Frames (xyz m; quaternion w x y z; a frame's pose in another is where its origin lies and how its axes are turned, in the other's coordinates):
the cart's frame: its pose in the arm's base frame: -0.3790 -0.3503 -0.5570 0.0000 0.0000 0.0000 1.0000
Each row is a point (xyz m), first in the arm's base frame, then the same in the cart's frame.
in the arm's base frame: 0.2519 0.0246 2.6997
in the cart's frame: -0.6309 -0.3749 3.2567
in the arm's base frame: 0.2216 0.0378 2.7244
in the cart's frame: -0.6006 -0.3881 3.2814
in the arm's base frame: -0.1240 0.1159 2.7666
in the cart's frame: -0.2550 -0.4662 3.3236
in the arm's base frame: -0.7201 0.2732 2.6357
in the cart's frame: 0.3411 -0.6235 3.1927
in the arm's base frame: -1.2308 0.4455 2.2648
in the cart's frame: 0.8518 -0.7958 2.8218
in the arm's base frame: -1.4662 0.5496 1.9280
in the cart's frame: 1.0872 -0.8999 2.4850
